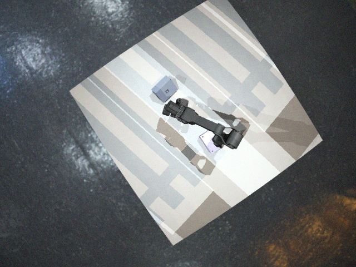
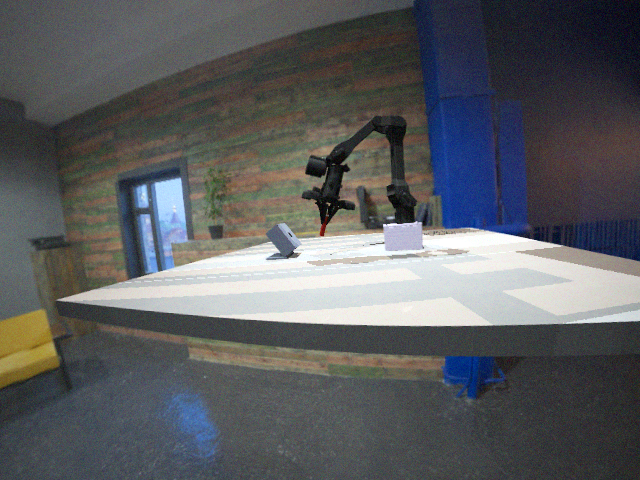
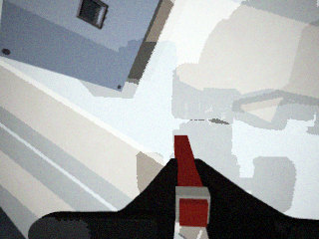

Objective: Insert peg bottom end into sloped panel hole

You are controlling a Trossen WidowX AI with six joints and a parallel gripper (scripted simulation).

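My gripper tip is 17 cm short of the grey-blue sloped panel, 5 cm above it and 4 cm to the left of it. Also, from my gripper tip: red square peg (2 cm above).
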